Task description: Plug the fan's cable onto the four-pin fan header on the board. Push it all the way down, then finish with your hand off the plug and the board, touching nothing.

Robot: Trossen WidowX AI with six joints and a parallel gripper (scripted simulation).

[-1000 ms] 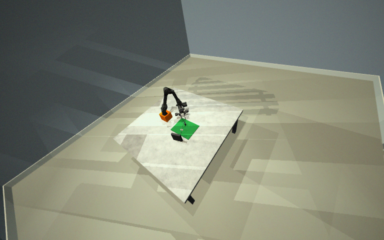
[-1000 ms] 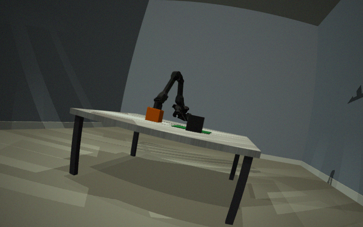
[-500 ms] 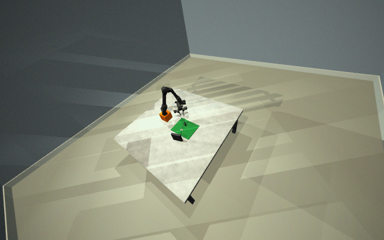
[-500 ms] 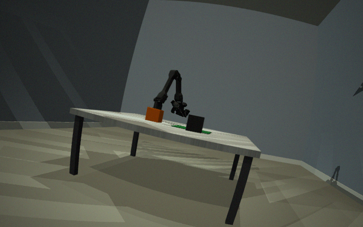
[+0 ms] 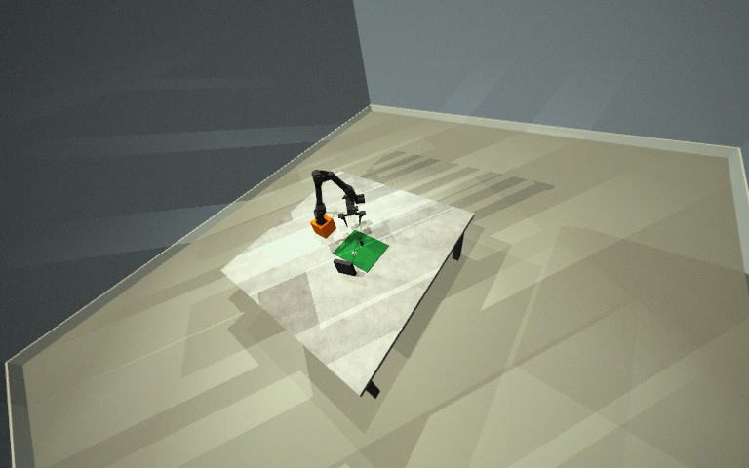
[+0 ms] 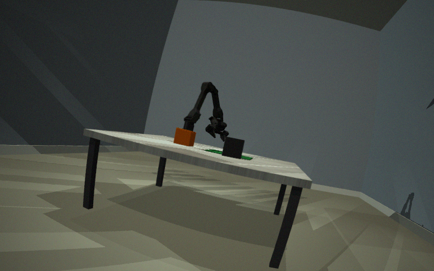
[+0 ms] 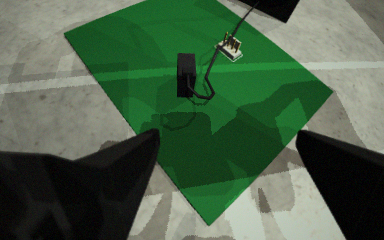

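The black plug lies 9 cm ahead of my gripper tip, 6 cm below it and 3 cm to the right of it. Also, from my gripper tip: black fan: 24 cm to the right, 19 cm ahead, 3 cm below; board: 12 cm ahead, 10 cm below, 7 cm to the right; white four-pin fan header: 12 cm to the right, 12 cm ahead, 9 cm below.
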